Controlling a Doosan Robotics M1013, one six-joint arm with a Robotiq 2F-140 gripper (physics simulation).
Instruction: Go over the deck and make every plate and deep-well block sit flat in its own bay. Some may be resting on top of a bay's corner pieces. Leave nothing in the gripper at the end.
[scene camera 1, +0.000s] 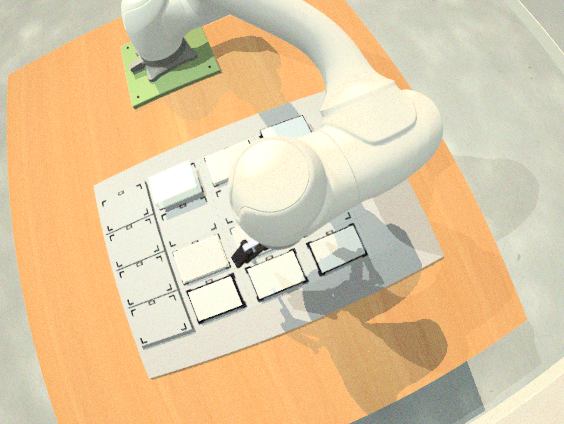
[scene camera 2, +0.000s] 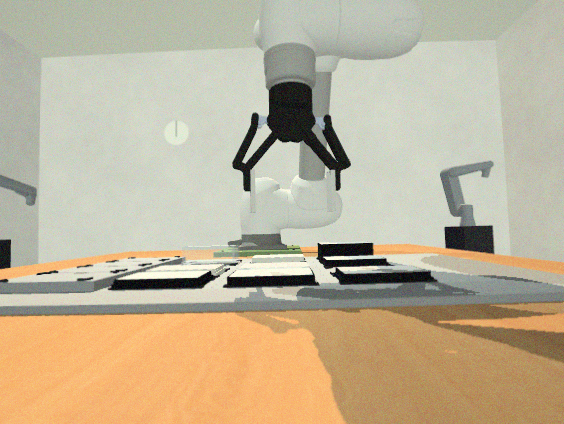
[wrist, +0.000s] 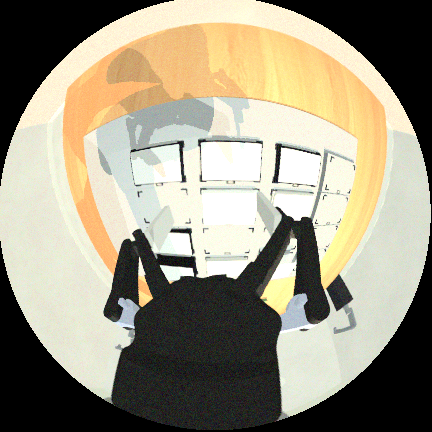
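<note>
There is my gripper, visible to me at (scene camera 2: 292, 211) and again at (wrist: 212, 207). I can also see a tall white block (scene camera 1: 179, 182).
</note>
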